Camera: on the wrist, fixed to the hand. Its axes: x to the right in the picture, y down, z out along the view.
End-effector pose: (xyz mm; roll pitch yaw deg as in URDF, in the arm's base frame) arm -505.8 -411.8 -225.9 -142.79 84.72 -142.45
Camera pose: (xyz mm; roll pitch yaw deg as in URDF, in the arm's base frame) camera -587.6 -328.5 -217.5 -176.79 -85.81 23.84
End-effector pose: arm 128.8 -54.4 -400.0 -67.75 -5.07 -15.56
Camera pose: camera 119.3 -97.7 -508.4 94.58 3.80 165.35
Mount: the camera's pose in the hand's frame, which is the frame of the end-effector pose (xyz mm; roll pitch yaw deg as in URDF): -7.1 83.4 -81.9 26.76 0.36 -178.48
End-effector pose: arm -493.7 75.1 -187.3 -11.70 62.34 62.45
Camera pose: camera -592.7 26.0 -226.1 35.48 -62.26 -114.19
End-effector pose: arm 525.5 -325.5 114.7 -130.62 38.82 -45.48
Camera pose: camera 434.2 -398.8 111.4 157.97 -40.20 133.58
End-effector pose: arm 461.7 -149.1 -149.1 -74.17 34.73 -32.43
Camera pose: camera 377.4 -161.9 -229.4 100.38 -36.09 148.51
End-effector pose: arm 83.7 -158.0 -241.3 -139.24 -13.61 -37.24
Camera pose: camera 6.2 -245.6 -235.6 165.78 12.34 141.82
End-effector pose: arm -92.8 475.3 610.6 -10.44 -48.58 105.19
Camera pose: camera -175.2 522.4 542.0 38.97 48.63 -72.45
